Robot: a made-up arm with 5 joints. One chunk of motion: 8 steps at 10 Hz.
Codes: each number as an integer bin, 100 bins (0 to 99) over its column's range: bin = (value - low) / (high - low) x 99, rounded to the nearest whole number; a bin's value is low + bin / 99 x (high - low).
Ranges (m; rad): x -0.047..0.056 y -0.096..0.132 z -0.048..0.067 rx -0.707..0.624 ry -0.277..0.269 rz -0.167..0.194
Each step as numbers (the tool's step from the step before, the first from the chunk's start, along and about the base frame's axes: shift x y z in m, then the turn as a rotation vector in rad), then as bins.
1 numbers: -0.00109 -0.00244 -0.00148 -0.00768 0.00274 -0.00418
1 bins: 44 41 40 52 51 45
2 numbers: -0.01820 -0.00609 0.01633 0.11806 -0.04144 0.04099
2 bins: 28 39 55 61 43 57
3 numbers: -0.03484 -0.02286 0.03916 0.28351 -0.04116 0.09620
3 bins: 12 32 75 74 43 72
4 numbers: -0.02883 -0.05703 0.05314 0.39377 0.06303 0.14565
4 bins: 17 17 87 82 62 86
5 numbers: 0.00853 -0.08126 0.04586 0.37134 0.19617 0.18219
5 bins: 53 6 81 80 86 96
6 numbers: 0.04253 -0.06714 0.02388 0.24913 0.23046 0.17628
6 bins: 86 13 62 71 92 94
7 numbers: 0.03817 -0.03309 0.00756 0.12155 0.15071 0.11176
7 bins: 82 27 48 62 78 76
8 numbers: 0.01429 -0.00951 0.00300 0.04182 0.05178 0.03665
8 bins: 59 38 44 56 60 56
